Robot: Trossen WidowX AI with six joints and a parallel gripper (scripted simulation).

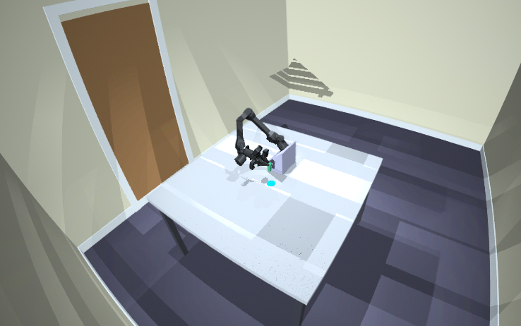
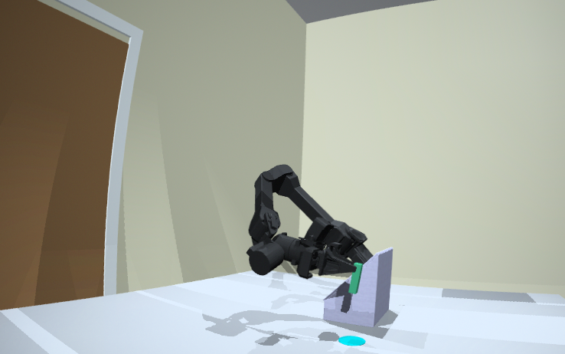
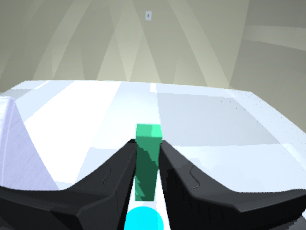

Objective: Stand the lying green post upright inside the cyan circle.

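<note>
Right now my gripper tip is 160 mm above the cyan circle. Round my gripper tip: green post (20 mm below).
</note>
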